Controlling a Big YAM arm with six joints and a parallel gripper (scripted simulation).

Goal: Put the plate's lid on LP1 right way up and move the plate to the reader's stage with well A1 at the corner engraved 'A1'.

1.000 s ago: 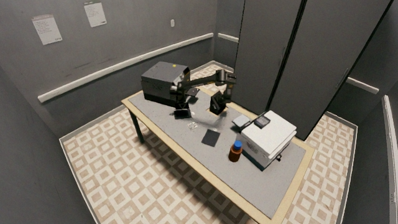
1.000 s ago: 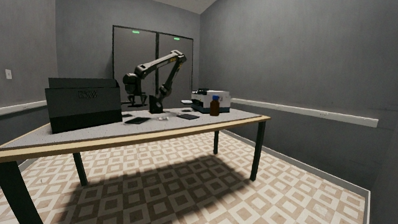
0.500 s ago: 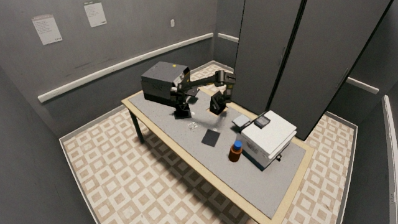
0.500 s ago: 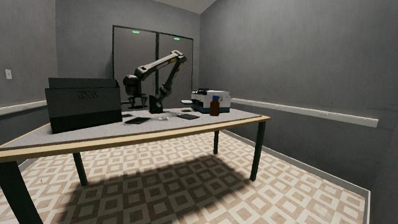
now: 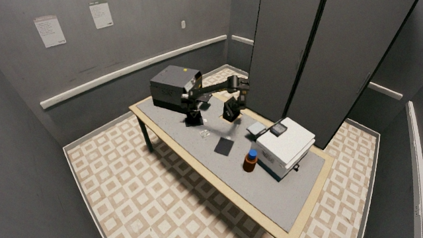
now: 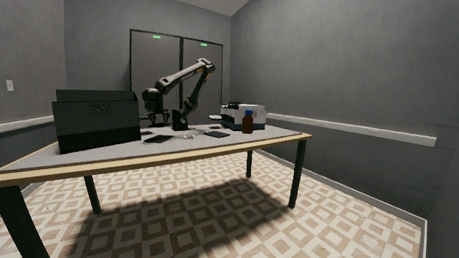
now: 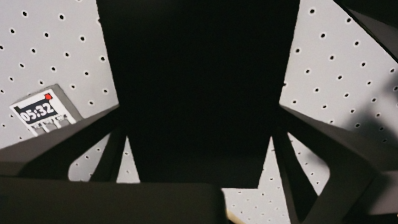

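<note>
The LP1 label lies 100 mm below my hand, 80 mm behind it and 60 mm to the left of it. Also, from my hand: dark lid (right at my hand); then dark flat pad (380 mm to the left, 90 mm below, 60 mm ahead); then white multi-well plate (520 mm to the left, 200 mm behind).
</note>
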